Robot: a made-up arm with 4 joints.
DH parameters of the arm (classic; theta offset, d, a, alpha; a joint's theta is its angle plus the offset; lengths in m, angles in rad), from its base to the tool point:
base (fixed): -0.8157 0 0.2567 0
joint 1: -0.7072 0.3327 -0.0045 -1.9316
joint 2: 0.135 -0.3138 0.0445 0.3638
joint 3: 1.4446 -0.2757 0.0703 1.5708
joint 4: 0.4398 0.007 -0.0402 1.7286
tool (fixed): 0.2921 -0.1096 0 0
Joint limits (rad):
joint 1: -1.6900..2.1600
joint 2: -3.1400..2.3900
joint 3: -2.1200..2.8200
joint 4: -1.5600..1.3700
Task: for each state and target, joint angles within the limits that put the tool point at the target. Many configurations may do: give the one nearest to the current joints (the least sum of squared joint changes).
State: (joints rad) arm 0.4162 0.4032 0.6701 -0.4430
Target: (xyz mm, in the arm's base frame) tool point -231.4 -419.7 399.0
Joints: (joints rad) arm 0.4959 0.4406 0.7837 -0.3607
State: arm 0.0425 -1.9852 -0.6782 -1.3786
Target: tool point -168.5 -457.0 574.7
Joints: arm 0.1403 -1.4587 -0.3760 -1.5260
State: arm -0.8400 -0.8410 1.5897 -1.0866
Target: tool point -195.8 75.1 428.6
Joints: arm -0.7207 -0.9829 1.8326 -0.8287
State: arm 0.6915 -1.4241 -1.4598 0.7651
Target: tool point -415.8 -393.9 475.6
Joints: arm 0.1933 -0.6712 -1.7827 1.3420
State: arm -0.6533 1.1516 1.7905 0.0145
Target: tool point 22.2 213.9 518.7
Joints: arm -1.0794 1.7787 1.8804 -0.5363
